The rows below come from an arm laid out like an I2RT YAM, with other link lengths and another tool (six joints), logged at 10 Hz.
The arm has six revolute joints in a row. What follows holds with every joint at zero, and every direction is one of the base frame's.
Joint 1 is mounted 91.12 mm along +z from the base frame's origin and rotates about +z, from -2.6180 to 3.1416 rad.
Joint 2 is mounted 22.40 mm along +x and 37.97 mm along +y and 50.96 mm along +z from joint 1 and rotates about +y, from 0.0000 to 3.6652 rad.
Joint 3 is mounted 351.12 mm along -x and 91.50 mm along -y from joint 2 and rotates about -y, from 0.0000 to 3.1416 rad.
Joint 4 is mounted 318.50 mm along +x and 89.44 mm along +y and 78.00 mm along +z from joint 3 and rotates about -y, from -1.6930 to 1.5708 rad.
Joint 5 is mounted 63.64 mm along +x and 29.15 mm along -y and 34.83 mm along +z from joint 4 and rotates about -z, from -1.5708 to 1.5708 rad.
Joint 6 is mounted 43.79 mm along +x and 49.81 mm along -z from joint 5 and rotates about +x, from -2.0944 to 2.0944 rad.
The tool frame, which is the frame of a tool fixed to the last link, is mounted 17.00 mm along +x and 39.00 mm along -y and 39.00 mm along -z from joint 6; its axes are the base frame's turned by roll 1.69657, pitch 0.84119 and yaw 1.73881 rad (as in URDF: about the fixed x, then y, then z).
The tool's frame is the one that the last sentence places.
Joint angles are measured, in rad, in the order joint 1, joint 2, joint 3, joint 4, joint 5, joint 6. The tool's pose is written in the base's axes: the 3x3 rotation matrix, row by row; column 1 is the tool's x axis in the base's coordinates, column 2 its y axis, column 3 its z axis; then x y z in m. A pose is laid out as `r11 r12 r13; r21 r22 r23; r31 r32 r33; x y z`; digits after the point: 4 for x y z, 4 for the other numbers.
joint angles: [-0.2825, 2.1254, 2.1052, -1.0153, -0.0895, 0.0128]
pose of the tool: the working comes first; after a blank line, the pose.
Where each joint sits with the arm in this pose, in the base's axes (m; each line is computed from the numbers above, not from the rounded line before):
joint 1: 0.0000 0.0000 0.0911
joint 2: 0.0321 0.0302 0.1421
joint 3: 0.1842 -0.1092 0.4406
joint 4: 0.5164 -0.1125 0.5121
joint 5: 0.5682 -0.1579 0.4751
joint 6: 0.5496 -0.1484 0.4122
the tool: 0.5166 -0.1772 0.3746

-0.5100 0.7276 0.4588; 0.8291 0.5579 0.0369; -0.2292 0.3992 -0.8878; 0.5166 -0.1772 0.3746
